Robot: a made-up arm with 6 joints. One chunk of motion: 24 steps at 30 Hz.
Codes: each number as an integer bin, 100 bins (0 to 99) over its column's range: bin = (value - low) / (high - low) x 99, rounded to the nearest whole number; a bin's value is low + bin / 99 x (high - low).
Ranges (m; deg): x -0.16..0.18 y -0.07..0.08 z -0.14..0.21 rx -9..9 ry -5..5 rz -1..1
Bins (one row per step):
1: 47 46 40 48 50 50
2: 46 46 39 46 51 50
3: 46 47 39 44 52 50
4: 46 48 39 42 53 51
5: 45 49 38 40 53 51
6: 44 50 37 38 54 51
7: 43 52 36 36 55 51
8: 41 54 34 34 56 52
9: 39 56 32 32 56 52
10: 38 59 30 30 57 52
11: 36 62 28 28 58 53
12: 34 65 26 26 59 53
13: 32 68 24 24 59 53
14: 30 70 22 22 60 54
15: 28 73 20 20 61 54
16: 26 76 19 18 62 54
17: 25 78 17 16 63 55
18: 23 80 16 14 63 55
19: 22 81 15 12 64 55
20: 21 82 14 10 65 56
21: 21 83 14 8 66 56
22: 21 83 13 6 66 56
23: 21 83 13 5 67 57
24: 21 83 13 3 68 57
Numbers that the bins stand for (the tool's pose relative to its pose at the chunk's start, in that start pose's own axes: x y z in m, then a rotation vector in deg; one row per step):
1: 0.0014 -0.0003 0.0014 -0.27 0.05 0.01
2: -0.0020 -0.0003 -0.0021 -0.64 0.15 0.01
3: -0.0020 0.0012 -0.0021 -1.00 0.25 0.01
4: -0.0020 0.0027 -0.0021 -1.36 0.35 0.03
5: -0.0055 0.0042 -0.0057 -1.73 0.35 0.03
6: -0.0089 0.0058 -0.0092 -2.09 0.45 0.03
7: -0.0123 0.0088 -0.0127 -2.45 0.56 0.03
8: -0.0192 0.0118 -0.0198 -2.82 0.66 0.05
9: -0.0261 0.0148 -0.0269 -3.18 0.66 0.05
10: -0.0295 0.0194 -0.0339 -3.55 0.76 0.05
11: -0.0364 0.0239 -0.0410 -3.91 0.86 0.07
12: -0.0432 0.0285 -0.0481 -4.27 0.96 0.07
13: -0.0501 0.0330 -0.0552 -4.64 0.96 0.07
14: -0.0570 0.0361 -0.0622 -5.00 1.06 0.09
15: -0.0638 0.0406 -0.0693 -5.36 1.16 0.09
16: -0.0707 0.0452 -0.0728 -5.73 1.26 0.09
17: -0.0741 0.0482 -0.0799 -6.09 1.36 0.11
18: -0.0810 0.0512 -0.0834 -6.45 1.36 0.11
19: -0.0844 0.0527 -0.0870 -6.82 1.46 0.11
20: -0.0879 0.0542 -0.0905 -7.18 1.57 0.13
21: -0.0879 0.0558 -0.0905 -7.55 1.67 0.13
22: -0.0879 0.0558 -0.0940 -7.91 1.67 0.13
23: -0.0879 0.0558 -0.0940 -8.09 1.77 0.15
24: -0.0879 0.0558 -0.0940 -8.45 1.87 0.15

